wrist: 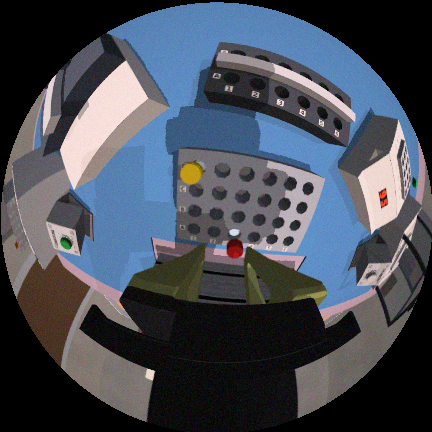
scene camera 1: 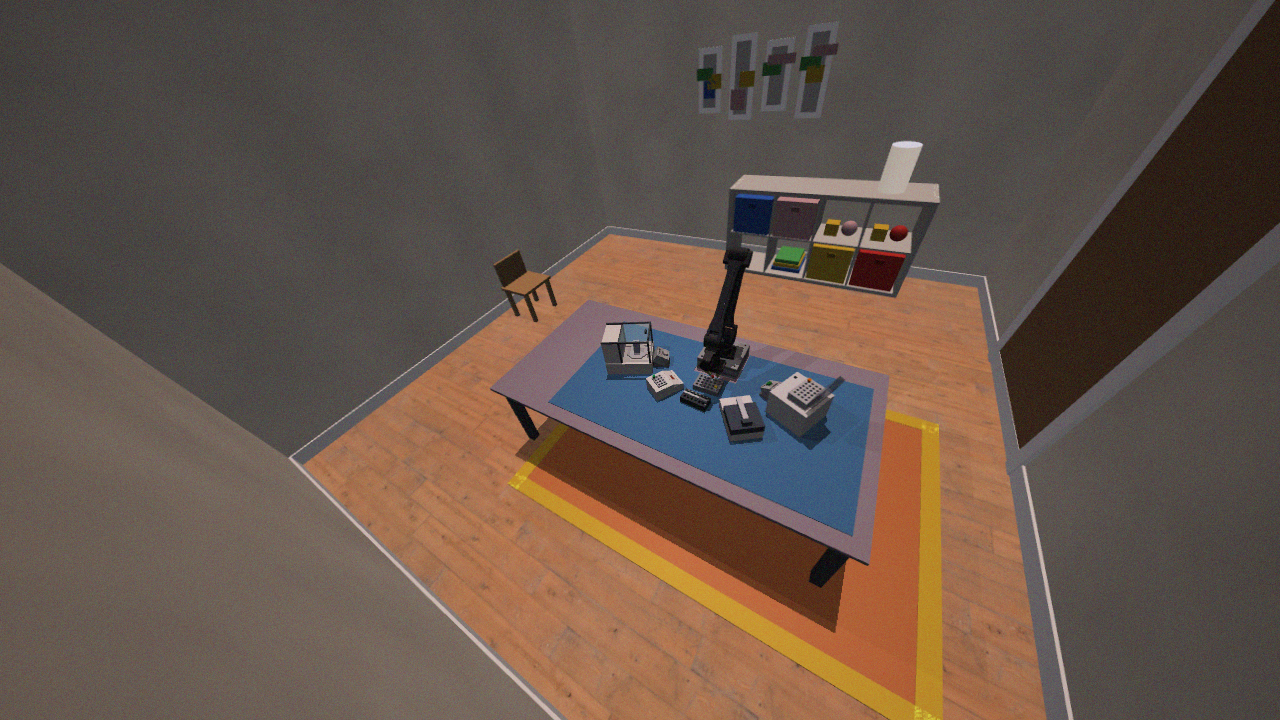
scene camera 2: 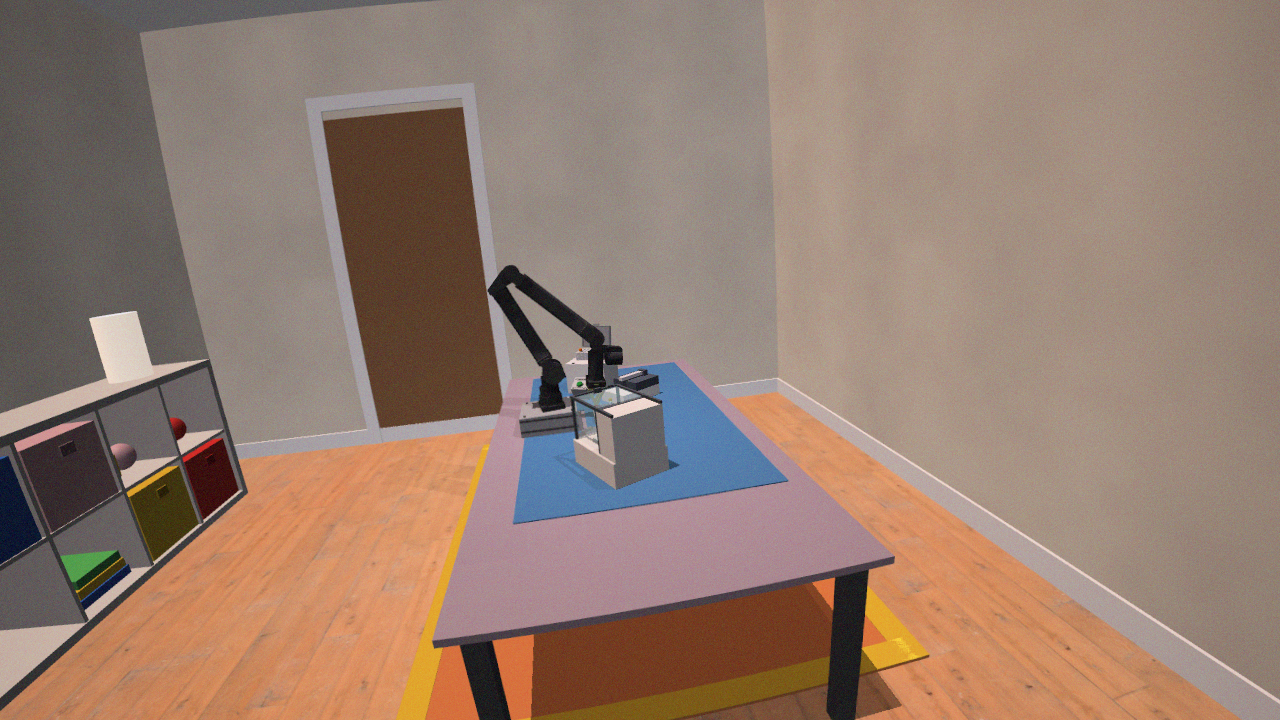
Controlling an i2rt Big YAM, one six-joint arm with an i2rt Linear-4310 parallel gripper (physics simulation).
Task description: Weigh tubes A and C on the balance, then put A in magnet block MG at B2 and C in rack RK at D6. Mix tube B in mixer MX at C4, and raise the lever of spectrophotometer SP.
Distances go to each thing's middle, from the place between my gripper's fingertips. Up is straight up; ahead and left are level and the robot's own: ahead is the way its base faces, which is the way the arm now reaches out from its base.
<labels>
Right now the spectrophotometer (scene camera 1: 742,419) is 190 mm ahead of my hand and 160 mm to the left of it. From my hand the other things lie so: unit with green button (wrist: 68,220) 10 mm ahead, 280 mm to the left, 10 mm below; then glass-box balance (scene camera 2: 619,432) 40 mm behind, 460 mm to the right, 60 mm above.
</labels>
